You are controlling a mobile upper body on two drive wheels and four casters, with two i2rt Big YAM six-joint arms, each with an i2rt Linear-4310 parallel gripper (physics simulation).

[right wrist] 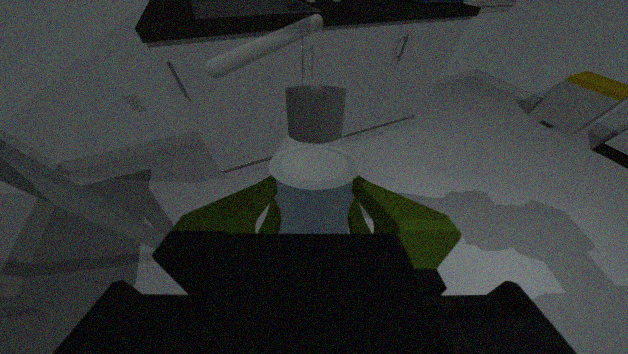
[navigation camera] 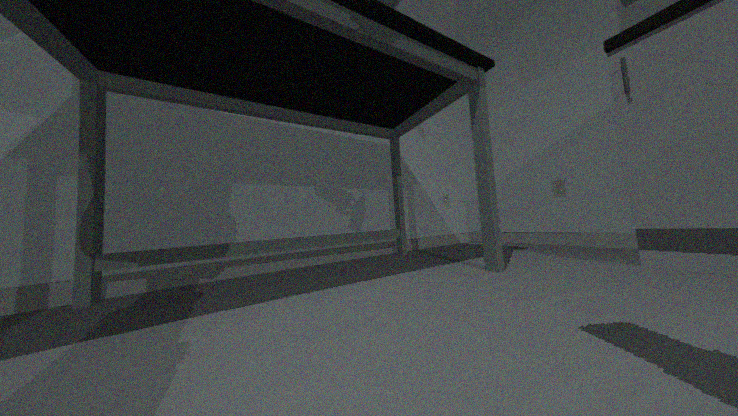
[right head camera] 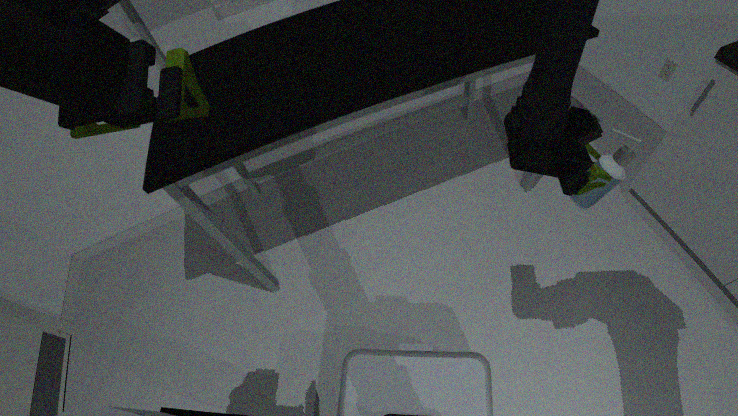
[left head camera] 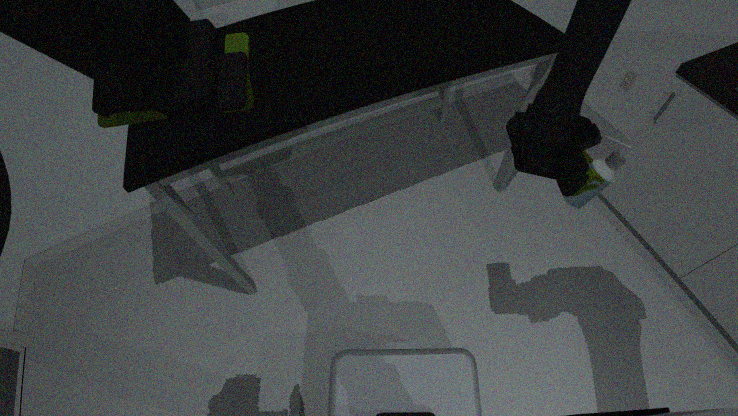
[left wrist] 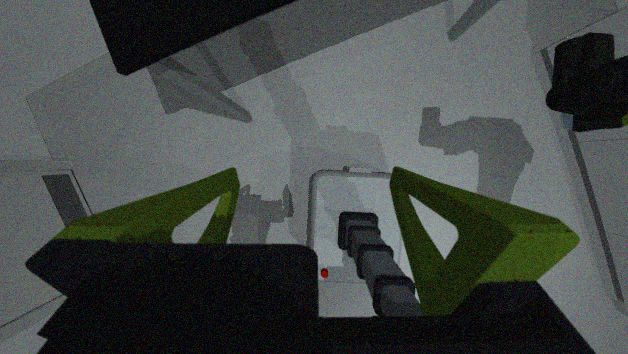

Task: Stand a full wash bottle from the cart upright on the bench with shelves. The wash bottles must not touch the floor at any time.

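Frame: origin at the left arm's base, x ahead, y left, z up, level; millimetres.
Seen in the pictures: left gripper, fingertip midpoint: [right head camera: 172, 115] [left head camera: 208, 107] [left wrist: 314, 176]; right gripper, fingertip midpoint: [right wrist: 314, 177] [right head camera: 609, 173] [left head camera: 600, 175].
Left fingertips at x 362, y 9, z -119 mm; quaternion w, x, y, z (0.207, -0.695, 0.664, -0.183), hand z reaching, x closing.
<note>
A point is followed by its place in that frame.
My right gripper [left head camera: 589, 178] {x 512, y -628, z -432 mm} [right head camera: 594, 173] [right wrist: 314, 177] {x 512, y -628, z -432 mm} is shut on a wash bottle [left head camera: 582, 197] {x 484, y -594, z -470 mm} [right head camera: 596, 195] {x 481, y -605, z -464 mm} [right wrist: 314, 212] {x 512, y -594, z -422 mm}, pale blue with a white shoulder, grey cap and bent spout. It holds the bottle in the air beyond the dark bench's right end in the head views; cap and spout point to the upper right there. The exact tilt is unclear. My left gripper [left head camera: 209, 111] {x 362, y 9, z -119 mm} [right head camera: 173, 118] {x 362, y 9, z -119 mm} [left wrist: 314, 176] {x 362, y 9, z -119 mm} is open and empty near the left end of a dark bench top [left head camera: 361, 77] {x 956, y -109, z -496 mm} [right head camera: 361, 77] {x 961, y -88, z -496 mm} [left wrist: 165, 30] {x 668, y 387, z -496 mm}. Shelves do not show clearly.
Another dark top [left head camera: 718, 77] {x 1023, y -1388, z -500 mm} [right wrist: 230, 22] {x 826, y -1403, z -504 mm} stands at the right in the left head view; small items sit on it in the right wrist view. Bench legs [navigation camera: 485, 180] {x 1203, y -799, z -1023 mm} [navigation camera: 91, 191] {x 1206, y 727, z -996 mm} stand in the navigation view. A yellow-edged object [right wrist: 597, 84] {x -2112, y -2199, z -960 mm} is at right.
</note>
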